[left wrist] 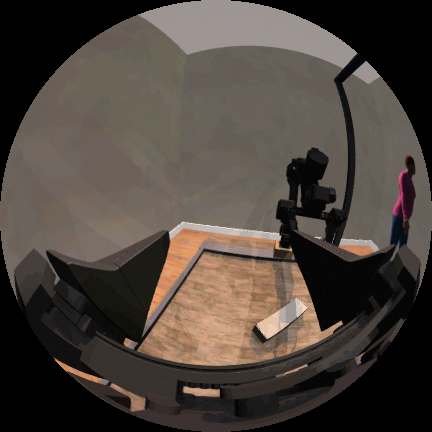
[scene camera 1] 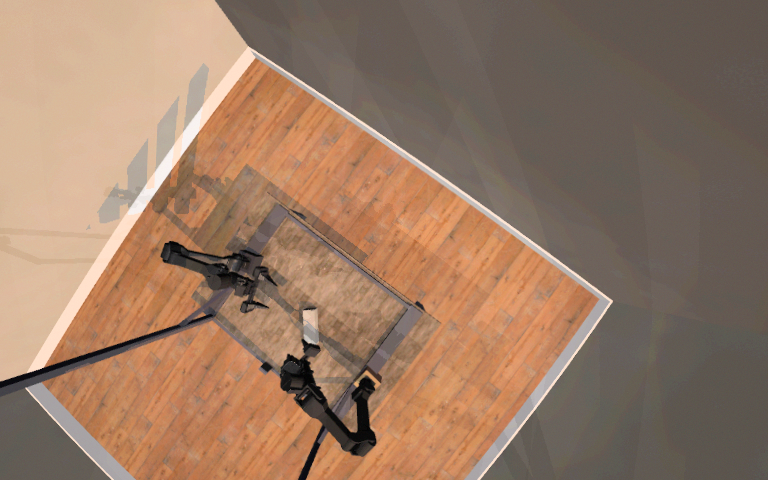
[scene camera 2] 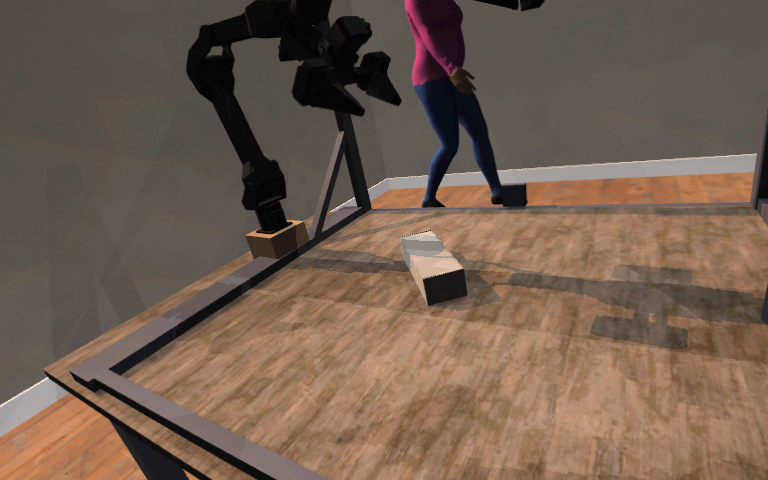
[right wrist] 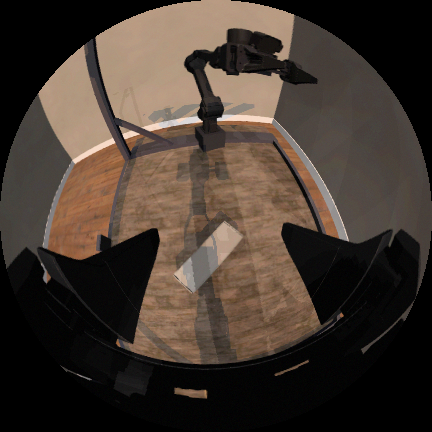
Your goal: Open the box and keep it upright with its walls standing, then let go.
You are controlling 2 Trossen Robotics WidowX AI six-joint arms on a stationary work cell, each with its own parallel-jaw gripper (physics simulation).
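Note:
The box lies flat on the table as a low, long block, with a pale top and a dark end face in scene camera 2. Its top looks flat, with no raised walls showing. My right gripper is open and empty, above the table, its fingers pointing down at a slant. In the right wrist view the box shows between and beyond its fingertips. My left gripper is open and empty, high over the table's left part in scene camera 1, apart from the box.
A dark metal frame runs around the wooden table. An upright post with a slanted brace stands behind the right arm's base. A person in a pink top stands beyond the table. Arm shadows cross the table and the box.

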